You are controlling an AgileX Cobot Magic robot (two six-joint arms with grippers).
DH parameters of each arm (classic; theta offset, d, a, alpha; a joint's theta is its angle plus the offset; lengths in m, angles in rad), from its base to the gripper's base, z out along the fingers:
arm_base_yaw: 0 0.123 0 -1.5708
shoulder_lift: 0.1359 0 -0.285 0
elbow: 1.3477 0 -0.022 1.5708
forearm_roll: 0 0.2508 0 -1.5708
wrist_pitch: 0 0 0.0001 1.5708
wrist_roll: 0 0.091 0 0
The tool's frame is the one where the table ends.
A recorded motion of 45 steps. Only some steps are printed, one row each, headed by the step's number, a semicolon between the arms.
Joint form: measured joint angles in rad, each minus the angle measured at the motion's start. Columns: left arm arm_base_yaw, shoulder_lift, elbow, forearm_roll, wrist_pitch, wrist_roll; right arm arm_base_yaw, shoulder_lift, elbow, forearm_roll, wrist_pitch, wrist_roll.
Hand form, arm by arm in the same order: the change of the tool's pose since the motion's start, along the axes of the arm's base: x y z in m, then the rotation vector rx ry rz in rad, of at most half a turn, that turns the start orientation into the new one. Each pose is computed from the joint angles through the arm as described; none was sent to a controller.
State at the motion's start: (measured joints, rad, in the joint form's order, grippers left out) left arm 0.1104 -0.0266 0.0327 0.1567 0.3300 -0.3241; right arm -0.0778 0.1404 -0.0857 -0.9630 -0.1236 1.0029
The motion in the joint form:
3: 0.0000 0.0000 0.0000 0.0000 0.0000 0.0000; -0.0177 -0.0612 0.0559 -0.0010 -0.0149 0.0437
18: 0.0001 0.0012 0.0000 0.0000 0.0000 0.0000; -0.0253 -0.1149 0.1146 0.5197 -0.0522 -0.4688
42: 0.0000 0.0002 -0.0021 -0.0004 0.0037 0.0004; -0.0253 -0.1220 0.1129 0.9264 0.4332 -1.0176
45: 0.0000 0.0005 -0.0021 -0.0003 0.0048 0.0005; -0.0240 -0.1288 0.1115 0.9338 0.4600 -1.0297
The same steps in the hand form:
3: 0.0000 0.0000 0.0000 0.0000 0.0000 0.0000; -0.0045 0.0004 -0.0144 0.0408 -0.0127 -0.0007
18: 0.0001 0.0000 -0.0001 -0.0001 0.0012 0.0001; -0.0082 -0.0032 -0.0239 0.0486 -0.0886 -0.0435
42: -0.0001 0.0000 0.0004 -0.0003 0.0018 0.0004; -0.0110 -0.0107 -0.0651 -0.0690 0.3741 -0.1300
45: -0.0001 0.0000 0.0003 -0.0002 0.0032 0.0006; -0.0120 -0.0104 -0.0666 -0.0733 0.3928 -0.1258

